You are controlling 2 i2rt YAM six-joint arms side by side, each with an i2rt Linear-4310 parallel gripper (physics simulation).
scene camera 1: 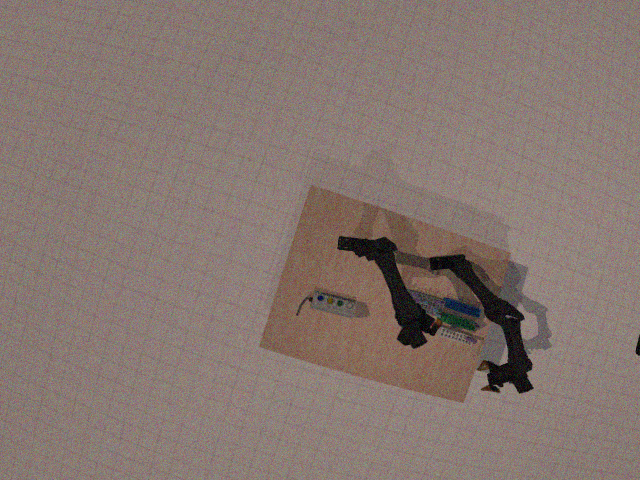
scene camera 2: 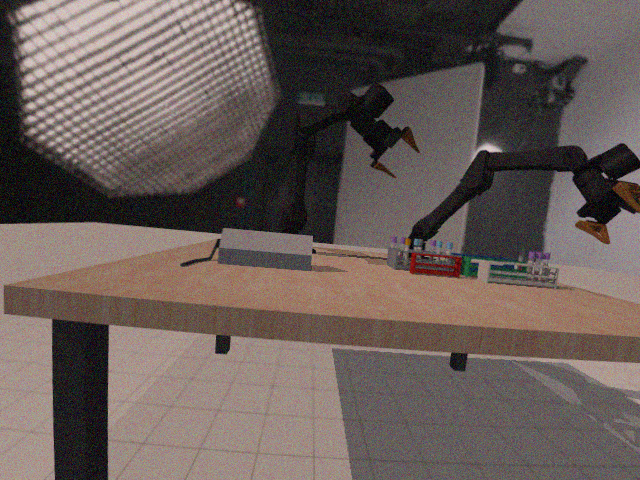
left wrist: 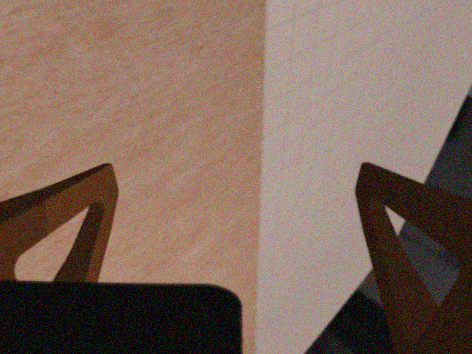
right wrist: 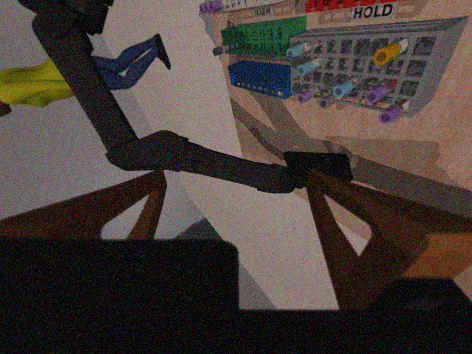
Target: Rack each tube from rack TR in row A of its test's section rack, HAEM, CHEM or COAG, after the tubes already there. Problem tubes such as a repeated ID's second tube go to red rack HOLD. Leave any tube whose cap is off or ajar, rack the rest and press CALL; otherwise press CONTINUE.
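Seen in the pictures: left gripper, fingertip midpoint: [scene camera 1: 479, 379] [scene camera 2: 624, 229] [left wrist: 236, 176]; right gripper, fingertip midpoint: [scene camera 1: 431, 317] [scene camera 2: 407, 165] [right wrist: 236, 177]; left arm's base at its link origin: [scene camera 1: 447, 262] [right wrist: 314, 164]; right arm's base at its link origin: [scene camera 1: 356, 244].
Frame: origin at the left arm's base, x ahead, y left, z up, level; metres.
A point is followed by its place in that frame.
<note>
Grey rack TR [right wrist: 445, 35] @[y -0.271, x 0.203, z 0.051 m] [scene camera 2: 391, 256] @[y -0.256, x 0.165, z 0.033 m] holds several upright tubes with light-blue, purple and yellow caps; cap seating is too blurred to judge. Red rack HOLD [right wrist: 330, 5] @[y -0.167, x 0.286, z 0.057 m] [scene camera 2: 413, 264] @[y -0.260, x 0.268, z 0.027 m], a green rack [right wrist: 272, 32] @[y -0.056, x 0.305, z 0.058 m] [scene camera 1: 456, 320] @[y 0.026, x 0.323, z 0.012 m], a blue rack [right wrist: 260, 79] @[y 0.083, x 0.246, z 0.010 m] [scene camera 1: 461, 307] @[y 0.032, x 0.240, z 0.057 m] and a white rack [scene camera 2: 522, 283] @[y -0.010, x 0.418, z 0.007 m] stand near it. The white rack holds purple-capped tubes [scene camera 2: 539, 255] @[y 0.055, x 0.416, z 0.085 m] [right wrist: 211, 6] @[y 0.041, x 0.403, z 0.094 m] at one end. My left gripper [scene camera 1: 485, 377] @[y 0.048, x 0.584, z 0.170 m] [scene camera 2: 617, 227] @[y 0.048, x 0.584, z 0.170 m] [left wrist: 236, 176] @[y 0.048, x 0.584, z 0.170 m] is open and empty, high beyond the table's right edge. My right gripper [scene camera 2: 407, 164] @[y -0.256, x 0.190, z 0.310 m] is open and empty, high above the table.
A grey button box [scene camera 1: 334, 308] @[y -0.642, x 0.171, z 0.078 m] [scene camera 2: 265, 248] @[y -0.659, x 0.200, z 0.045 m] with blue, yellow, green and white buttons and a cable stands left of the racks. The table edge [left wrist: 261, 150] @[y -0.226, x 0.699, z 0.000 m] runs below the left gripper. A person in a yellow top [right wrist: 30, 82] shows in the right wrist view.
</note>
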